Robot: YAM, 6 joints.
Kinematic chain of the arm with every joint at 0, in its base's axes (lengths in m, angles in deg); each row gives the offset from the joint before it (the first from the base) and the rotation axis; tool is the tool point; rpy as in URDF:
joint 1: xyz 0 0 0.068 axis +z
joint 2: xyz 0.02 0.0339 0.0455 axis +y
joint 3: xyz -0.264 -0.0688 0 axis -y
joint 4: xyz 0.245 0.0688 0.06 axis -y
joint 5: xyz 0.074 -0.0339 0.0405 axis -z
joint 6: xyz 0.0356 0 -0.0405 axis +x
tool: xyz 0 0 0 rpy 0 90 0
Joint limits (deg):
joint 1: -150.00..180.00
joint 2: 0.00..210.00
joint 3: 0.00..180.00
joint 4: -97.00..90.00
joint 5: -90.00..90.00
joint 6: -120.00..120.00
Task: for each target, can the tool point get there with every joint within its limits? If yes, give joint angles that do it. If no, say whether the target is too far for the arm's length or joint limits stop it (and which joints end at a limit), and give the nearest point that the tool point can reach.
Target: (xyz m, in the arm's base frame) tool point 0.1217 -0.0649 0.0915
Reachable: yes | joints -34.37 72.56 17.06 -30.18 -25.22 90.91
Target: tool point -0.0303 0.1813 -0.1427
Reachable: yes | joints 94.07 168.45 63.02 -41.75 -29.13 -15.37
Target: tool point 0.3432 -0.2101 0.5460
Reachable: yes | joints 145.05 48.28 161.59 46.67 43.30 1.95
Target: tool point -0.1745 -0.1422 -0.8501
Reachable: no: too far | nearest point -0.1848 -0.1506 -0.3802 | short by 0.470 m
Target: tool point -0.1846 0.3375 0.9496
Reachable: no: too far | nearest point -0.1297 0.2371 0.6871 | short by 0.286 m
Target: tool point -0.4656 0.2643 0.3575
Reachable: yes | joints -32.79 17.02 155.84 8.30 57.47 -77.34
